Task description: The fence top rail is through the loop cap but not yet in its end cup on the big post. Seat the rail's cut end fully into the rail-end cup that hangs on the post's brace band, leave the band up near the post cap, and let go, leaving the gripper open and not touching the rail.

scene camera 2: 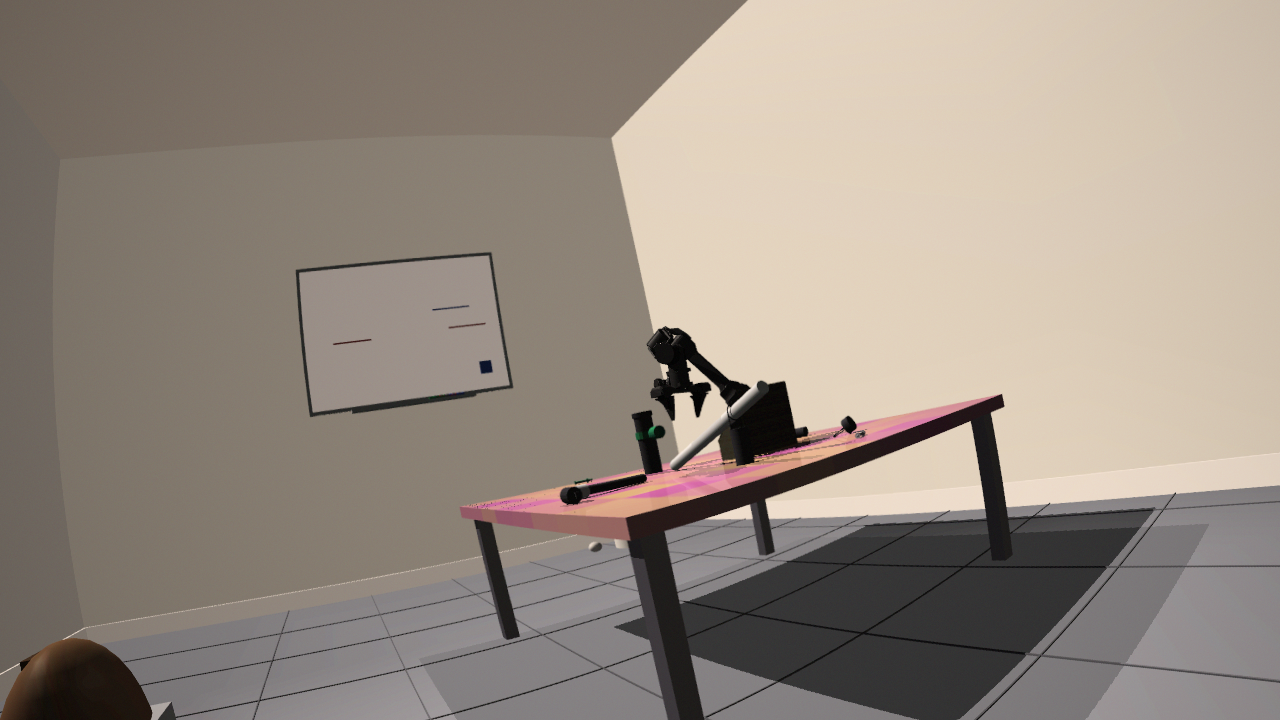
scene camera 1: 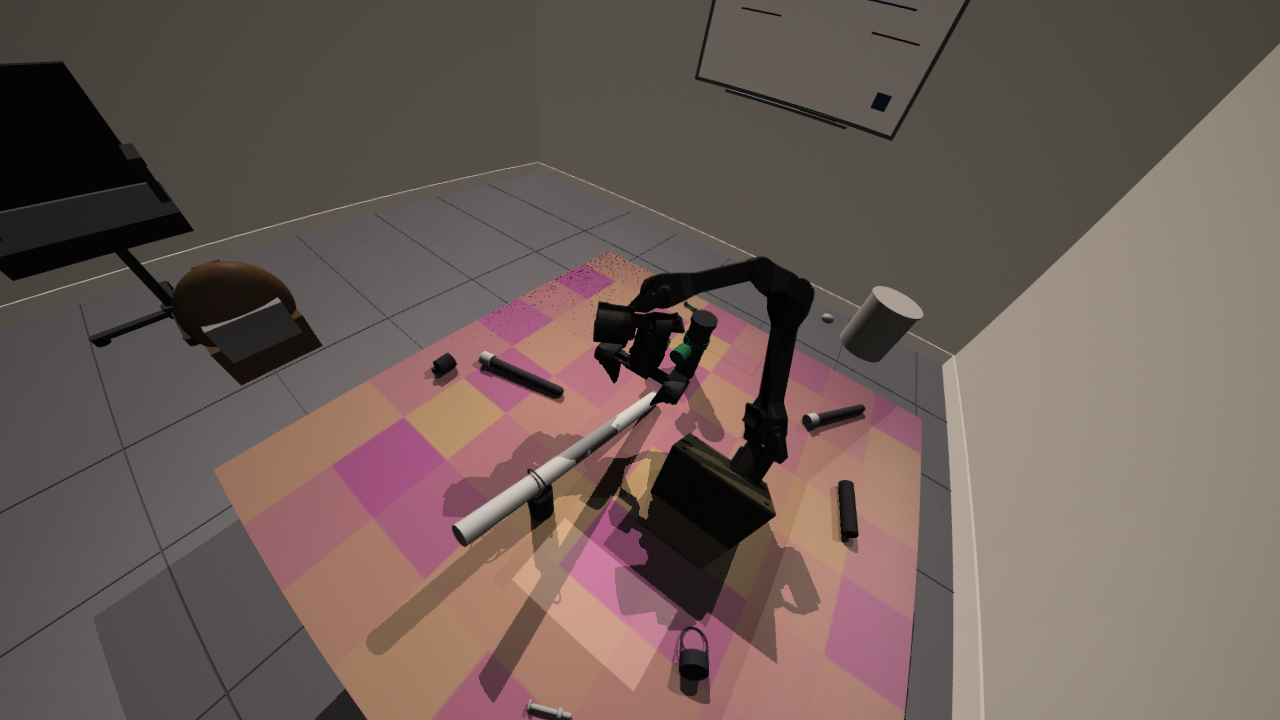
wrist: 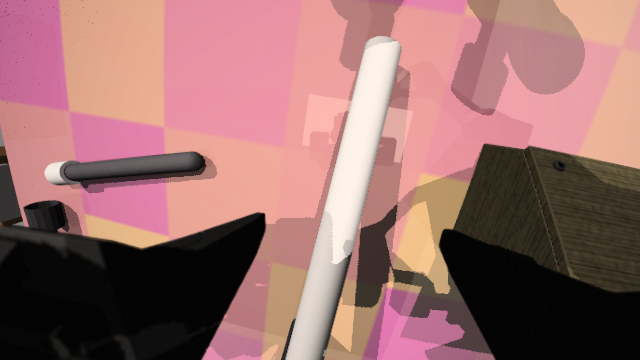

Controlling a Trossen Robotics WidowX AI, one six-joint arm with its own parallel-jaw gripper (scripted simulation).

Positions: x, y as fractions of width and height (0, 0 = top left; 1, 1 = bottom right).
Scene:
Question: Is my gripper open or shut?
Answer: Open.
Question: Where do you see a post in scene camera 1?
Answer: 0.55, 0.45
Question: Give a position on a top rail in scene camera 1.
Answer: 0.43, 0.66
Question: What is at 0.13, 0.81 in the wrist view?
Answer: My gripper.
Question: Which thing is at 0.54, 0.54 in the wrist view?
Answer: A top rail.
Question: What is my gripper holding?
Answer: Nothing.

